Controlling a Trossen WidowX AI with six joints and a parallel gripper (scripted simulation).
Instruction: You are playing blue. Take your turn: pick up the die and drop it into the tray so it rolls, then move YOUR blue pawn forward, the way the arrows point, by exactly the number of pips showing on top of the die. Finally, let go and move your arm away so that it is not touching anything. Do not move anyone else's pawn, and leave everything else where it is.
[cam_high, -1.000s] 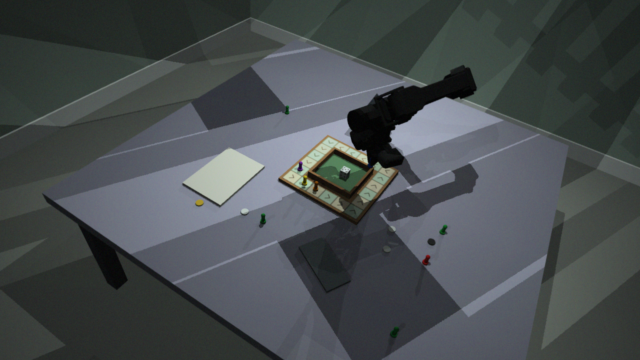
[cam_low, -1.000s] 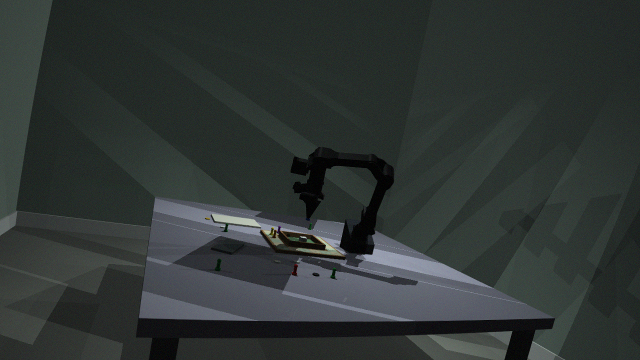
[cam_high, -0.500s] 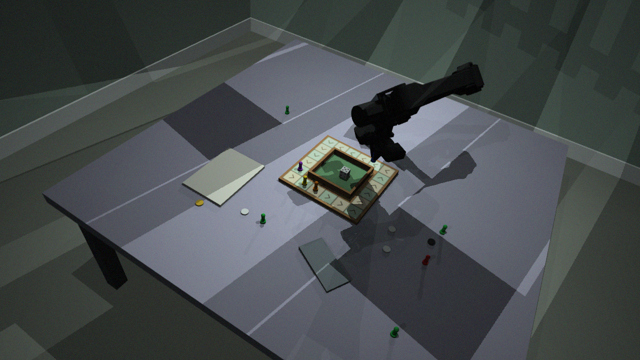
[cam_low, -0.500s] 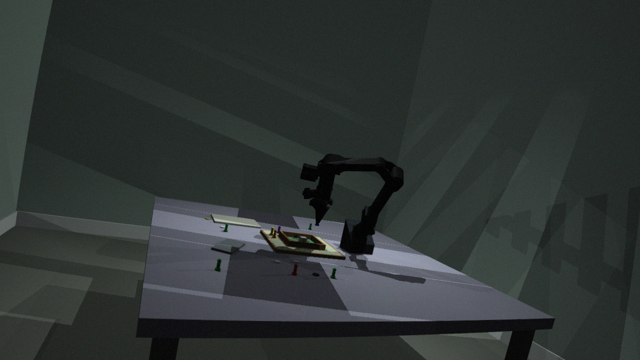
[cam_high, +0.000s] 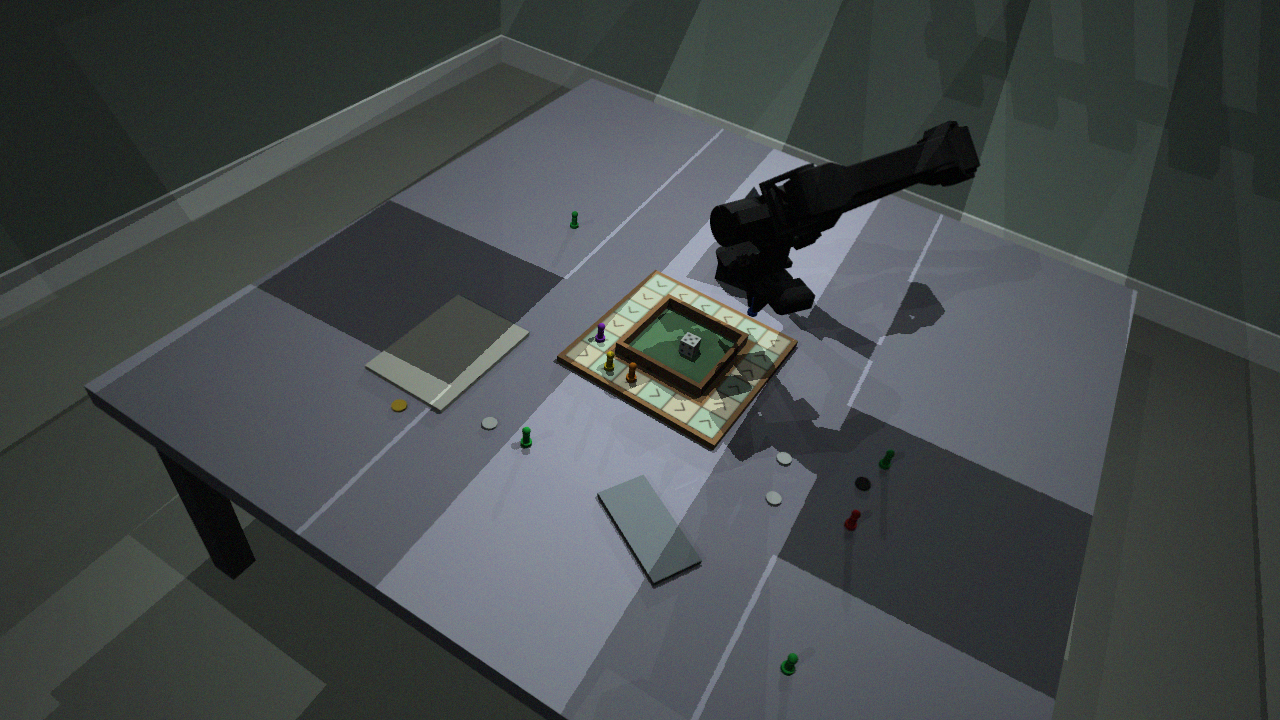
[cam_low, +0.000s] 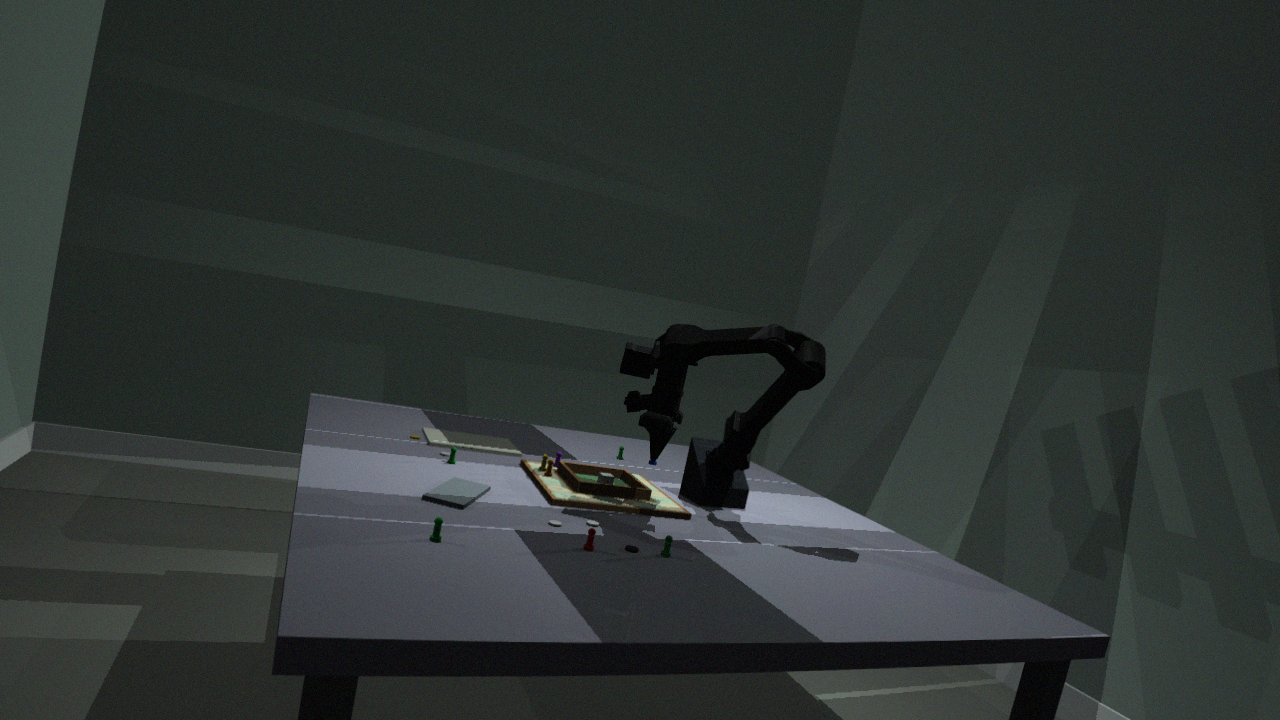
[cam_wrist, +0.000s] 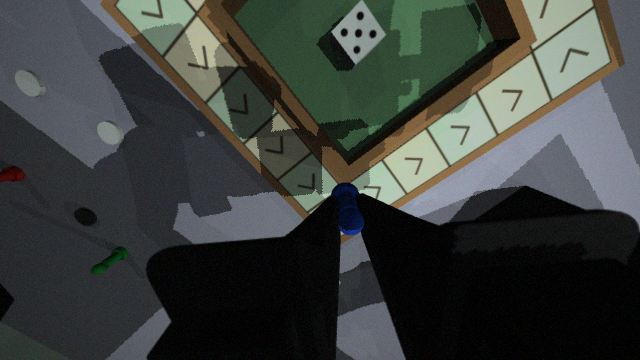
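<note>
My gripper tip is now 6 cm short of the white die, 7 cm to the left of it and 7 cm above it. Round my gripper tip: yellow pawn 18 cm ahead, 15 cm to the right, 7 cm below; orange pawn 18 cm ahead, 11 cm to the right, 7 cm below; blue pawn 1 cm above.
</note>
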